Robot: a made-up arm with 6 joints. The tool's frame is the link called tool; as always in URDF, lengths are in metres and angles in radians. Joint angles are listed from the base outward.
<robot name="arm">
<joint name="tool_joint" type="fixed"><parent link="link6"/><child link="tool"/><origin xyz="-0.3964 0.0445 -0.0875" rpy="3.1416 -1.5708 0"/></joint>
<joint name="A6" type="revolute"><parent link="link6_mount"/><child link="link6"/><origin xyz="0.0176 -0.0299 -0.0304" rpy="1.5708 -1.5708 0"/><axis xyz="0 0 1"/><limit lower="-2.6" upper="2.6"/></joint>
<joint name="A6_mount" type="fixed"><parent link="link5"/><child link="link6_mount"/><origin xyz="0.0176 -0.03 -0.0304"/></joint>
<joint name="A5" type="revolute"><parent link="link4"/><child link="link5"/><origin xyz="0.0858 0.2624 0.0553" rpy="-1.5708 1.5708 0"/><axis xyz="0 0 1"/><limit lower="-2.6" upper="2.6"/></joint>
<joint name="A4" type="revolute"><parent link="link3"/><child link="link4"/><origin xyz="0.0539 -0.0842 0.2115" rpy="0 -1.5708 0"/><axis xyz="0 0 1"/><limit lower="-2.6" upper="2.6"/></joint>
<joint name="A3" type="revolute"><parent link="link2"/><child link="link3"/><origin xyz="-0.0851 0.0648 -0.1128" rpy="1.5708 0 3.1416"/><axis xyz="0 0 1"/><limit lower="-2.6" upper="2.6"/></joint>
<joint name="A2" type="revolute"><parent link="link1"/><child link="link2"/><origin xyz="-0.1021 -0.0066 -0.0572" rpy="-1.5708 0 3.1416"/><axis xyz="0 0 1"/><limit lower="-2.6" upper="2.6"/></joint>
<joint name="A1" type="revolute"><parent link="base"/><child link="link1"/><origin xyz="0 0 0.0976" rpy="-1.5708 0 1.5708"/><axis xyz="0 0 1"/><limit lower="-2.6" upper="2.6"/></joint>
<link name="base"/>
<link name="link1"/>
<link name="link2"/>
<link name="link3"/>
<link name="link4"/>
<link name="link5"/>
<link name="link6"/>
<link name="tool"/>
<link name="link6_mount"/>
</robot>
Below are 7 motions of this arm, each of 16 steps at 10 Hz.
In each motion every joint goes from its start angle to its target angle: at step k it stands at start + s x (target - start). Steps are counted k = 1, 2, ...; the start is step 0. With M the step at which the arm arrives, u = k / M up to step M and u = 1 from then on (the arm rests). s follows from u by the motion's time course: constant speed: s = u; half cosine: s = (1 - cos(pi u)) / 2; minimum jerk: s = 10 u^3 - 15 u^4 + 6 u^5.
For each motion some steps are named. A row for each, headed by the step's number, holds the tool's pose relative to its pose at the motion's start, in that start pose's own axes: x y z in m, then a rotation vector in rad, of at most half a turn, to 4 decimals.
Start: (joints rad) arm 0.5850 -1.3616 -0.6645 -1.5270 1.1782 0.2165
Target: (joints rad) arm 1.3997 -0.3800 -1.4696 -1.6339 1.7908 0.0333
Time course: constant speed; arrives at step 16
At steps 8, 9, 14, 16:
8: -0.1237 0.0419 0.0417 -0.6428 -0.1370 -0.2518
9: -0.1396 0.0510 0.0428 -0.7181 -0.1580 -0.2957
14: -0.2124 0.1045 0.0268 -1.0749 -0.2681 -0.5514
16: -0.2356 0.1274 0.0103 -1.2079 -0.3119 -0.6700

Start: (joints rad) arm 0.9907 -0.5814 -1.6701 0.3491 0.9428 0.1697
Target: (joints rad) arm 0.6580 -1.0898 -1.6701 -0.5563 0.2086 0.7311
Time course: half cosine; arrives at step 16
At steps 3, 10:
3: -0.0005 0.0494 -0.0134 0.1573 0.0391 -0.0584
10: 0.0569 0.3473 0.0651 1.1204 0.5000 -0.4929

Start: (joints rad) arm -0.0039 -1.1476 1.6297 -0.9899 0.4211 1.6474
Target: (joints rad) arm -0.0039 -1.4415 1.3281 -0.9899 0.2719 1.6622
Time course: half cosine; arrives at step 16
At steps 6, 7, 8, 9, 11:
6: 0.0250 -0.0019 -0.0093 -0.0786 -0.1178 0.0730
7: 0.0327 -0.0013 -0.0107 -0.1006 -0.1542 0.0967
8: 0.0406 0.0000 -0.0114 -0.1226 -0.1924 0.1221
9: 0.0484 0.0019 -0.0115 -0.1435 -0.2309 0.1482
11: 0.0624 0.0074 -0.0100 -0.1797 -0.3026 0.1982

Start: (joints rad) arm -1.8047 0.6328 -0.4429 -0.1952 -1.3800 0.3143
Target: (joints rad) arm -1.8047 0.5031 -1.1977 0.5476 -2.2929 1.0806
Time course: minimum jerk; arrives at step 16
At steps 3, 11, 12, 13, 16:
3: 0.0206 0.0215 0.0018 0.0644 -0.0566 -0.0403
11: 0.2533 0.2184 0.3575 1.2191 -0.9008 -0.2772
12: 0.2479 0.2153 0.4101 1.3420 -0.9670 -0.2648
13: 0.2403 0.2103 0.4470 1.4302 -1.0111 -0.2527
16: 0.2310 0.2038 0.4789 1.5090 -1.0478 -0.2400

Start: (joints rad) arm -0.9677 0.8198 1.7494 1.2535 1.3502 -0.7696
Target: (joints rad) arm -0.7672 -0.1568 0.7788 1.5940 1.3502 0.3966
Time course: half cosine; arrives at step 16
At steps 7, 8, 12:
7: 0.1051 -0.0399 -0.0024 -0.0909 -0.1765 0.3848
8: 0.1155 -0.0496 -0.0044 -0.1172 -0.1804 0.4912
12: 0.1089 -0.1154 -0.0172 -0.2311 -0.0557 0.8661

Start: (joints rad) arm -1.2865 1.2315 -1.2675 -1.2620 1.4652 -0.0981
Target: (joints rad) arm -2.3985 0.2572 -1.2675 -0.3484 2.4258 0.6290
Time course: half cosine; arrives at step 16
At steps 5, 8, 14, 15, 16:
5: 0.0098 0.0045 0.0054 0.0968 -0.3008 0.1943
8: 0.0041 0.0106 -0.0030 0.1289 -0.6052 0.4778
14: 0.0193 -0.0034 -0.0765 -0.0284 -0.8990 0.9560
15: 0.0233 -0.0058 -0.0821 -0.0455 -0.9080 0.9825
16: 0.0247 -0.0067 -0.0839 -0.0515 -0.9108 0.9914

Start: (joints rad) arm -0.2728 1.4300 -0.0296 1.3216 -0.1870 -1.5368
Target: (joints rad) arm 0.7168 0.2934 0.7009 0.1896 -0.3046 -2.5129
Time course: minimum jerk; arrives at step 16
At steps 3, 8, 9, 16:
3: 0.0006 -0.0374 0.0023 -0.1115 0.0482 0.0926
8: 0.1984 -0.2264 0.1069 -1.1117 0.3406 0.9120
9: 0.2735 -0.2164 0.1248 -1.3468 0.3849 1.1051
16: 0.4922 -0.1057 0.0875 -2.0088 0.4910 1.6719

